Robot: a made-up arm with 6 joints. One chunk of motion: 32 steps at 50 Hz.
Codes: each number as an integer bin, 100 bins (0 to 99) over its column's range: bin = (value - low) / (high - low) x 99, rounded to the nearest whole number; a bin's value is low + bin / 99 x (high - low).
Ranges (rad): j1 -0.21..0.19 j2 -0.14..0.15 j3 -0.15..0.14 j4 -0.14..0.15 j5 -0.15..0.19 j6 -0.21..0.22
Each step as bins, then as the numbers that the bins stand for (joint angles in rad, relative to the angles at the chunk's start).
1 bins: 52 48 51 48 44 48
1 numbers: 0.0001 0.0006 -0.0006 0.0006 0.0011 -0.0015
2 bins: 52 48 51 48 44 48
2 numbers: 0.0001 0.0006 -0.0006 0.0006 0.0011 -0.0015
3 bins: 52 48 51 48 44 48
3 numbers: 0.0001 0.0006 -0.0006 0.0006 0.0011 -0.0015
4 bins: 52 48 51 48 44 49
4 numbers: 0.0001 0.0006 -0.0006 0.0006 0.0011 0.0028
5 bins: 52 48 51 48 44 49
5 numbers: 0.0001 0.0006 -0.0006 0.0006 0.0011 0.0028
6 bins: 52 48 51 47 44 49
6 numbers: 0.0001 0.0006 -0.0006 -0.0023 0.0011 0.0028
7 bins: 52 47 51 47 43 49
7 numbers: 0.0001 -0.0023 -0.0006 -0.0023 -0.0023 0.0028
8 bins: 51 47 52 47 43 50
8 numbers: -0.0039 -0.0023 0.0023 -0.0023 -0.0023 0.0072
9 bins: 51 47 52 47 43 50
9 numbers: -0.0039 -0.0023 0.0023 -0.0023 -0.0023 0.0072
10 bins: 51 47 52 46 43 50
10 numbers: -0.0039 -0.0023 0.0023 -0.0053 -0.0023 0.0072
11 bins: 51 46 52 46 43 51
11 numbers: -0.0039 -0.0053 0.0023 -0.0053 -0.0023 0.0115
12 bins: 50 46 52 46 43 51
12 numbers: -0.0080 -0.0053 0.0023 -0.0053 -0.0023 0.0115
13 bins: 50 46 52 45 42 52
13 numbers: -0.0080 -0.0053 0.0023 -0.0082 -0.0058 0.0159
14 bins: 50 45 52 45 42 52
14 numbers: -0.0080 -0.0082 0.0023 -0.0082 -0.0058 0.0159
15 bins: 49 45 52 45 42 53
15 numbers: -0.0120 -0.0082 0.0023 -0.0082 -0.0058 0.0202
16 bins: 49 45 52 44 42 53
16 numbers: -0.0120 -0.0082 0.0023 -0.0111 -0.0058 0.0202
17 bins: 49 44 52 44 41 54
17 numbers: -0.0120 -0.0111 0.0023 -0.0111 -0.0092 0.0245
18 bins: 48 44 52 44 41 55
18 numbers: -0.0161 -0.0111 0.0023 -0.0111 -0.0092 0.0289
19 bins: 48 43 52 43 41 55
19 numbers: -0.0161 -0.0140 0.0023 -0.0140 -0.0092 0.0289
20 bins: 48 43 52 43 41 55
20 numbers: -0.0161 -0.0140 0.0023 -0.0140 -0.0092 0.0289
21 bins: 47 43 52 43 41 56
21 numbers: -0.0201 -0.0140 0.0023 -0.0140 -0.0092 0.0332
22 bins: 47 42 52 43 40 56
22 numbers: -0.0201 -0.0170 0.0023 -0.0140 -0.0126 0.0332
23 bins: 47 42 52 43 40 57
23 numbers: -0.0201 -0.0170 0.0023 -0.0140 -0.0126 0.0376
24 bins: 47 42 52 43 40 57
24 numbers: -0.0201 -0.0170 0.0023 -0.0140 -0.0126 0.0376
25 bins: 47 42 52 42 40 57
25 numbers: -0.0201 -0.0170 0.0023 -0.0170 -0.0126 0.0376
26 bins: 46 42 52 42 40 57
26 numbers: -0.0241 -0.0170 0.0023 -0.0170 -0.0126 0.0376
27 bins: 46 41 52 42 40 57
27 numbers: -0.0241 -0.0199 0.0023 -0.0170 -0.0126 0.0376
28 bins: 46 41 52 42 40 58
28 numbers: -0.0241 -0.0199 0.0023 -0.0170 -0.0126 0.0419
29 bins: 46 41 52 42 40 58
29 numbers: -0.0241 -0.0199 0.0023 -0.0170 -0.0126 0.0419
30 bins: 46 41 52 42 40 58
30 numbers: -0.0241 -0.0199 0.0023 -0.0170 -0.0126 0.0419
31 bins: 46 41 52 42 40 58
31 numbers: -0.0241 -0.0199 0.0023 -0.0170 -0.0126 0.0419
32 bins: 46 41 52 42 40 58
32 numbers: -0.0241 -0.0199 0.0023 -0.0170 -0.0126 0.0419
